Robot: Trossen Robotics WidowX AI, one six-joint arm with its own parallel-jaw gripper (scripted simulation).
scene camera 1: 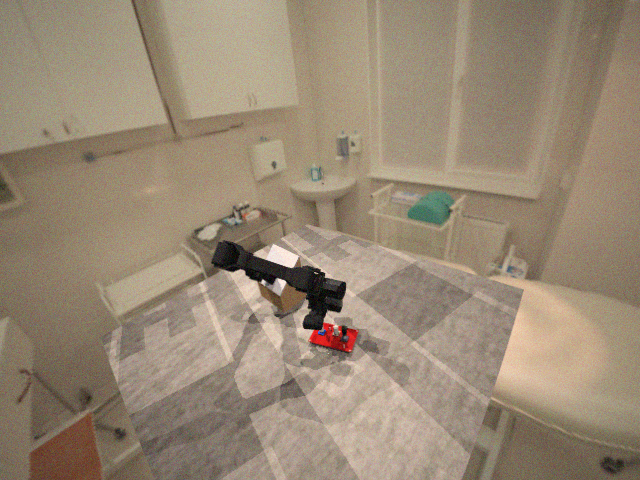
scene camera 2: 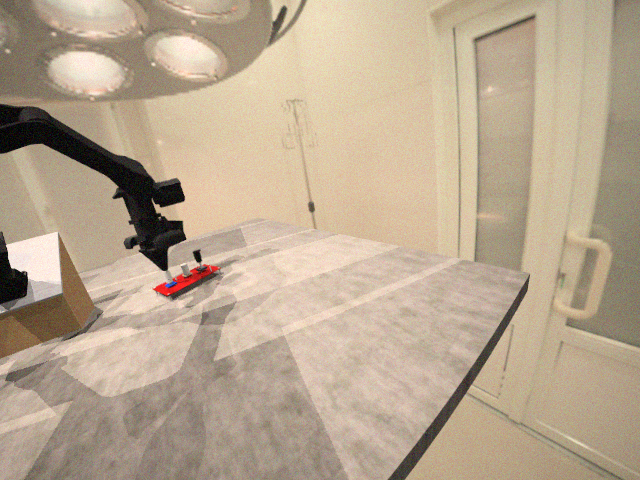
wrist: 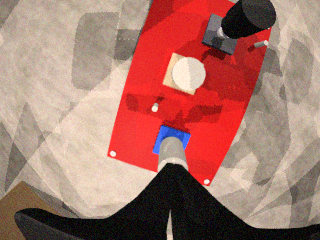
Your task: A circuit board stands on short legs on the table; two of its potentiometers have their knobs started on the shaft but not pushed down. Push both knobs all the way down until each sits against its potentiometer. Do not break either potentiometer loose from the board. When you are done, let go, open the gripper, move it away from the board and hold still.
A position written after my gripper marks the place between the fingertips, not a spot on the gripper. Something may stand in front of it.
In view: my gripper (scene camera 2: 165,270) and a grey knob (wrist: 171,150).
My gripper is seen too in scene camera 1 (scene camera 1: 320,324) and in the wrist view (wrist: 172,170).
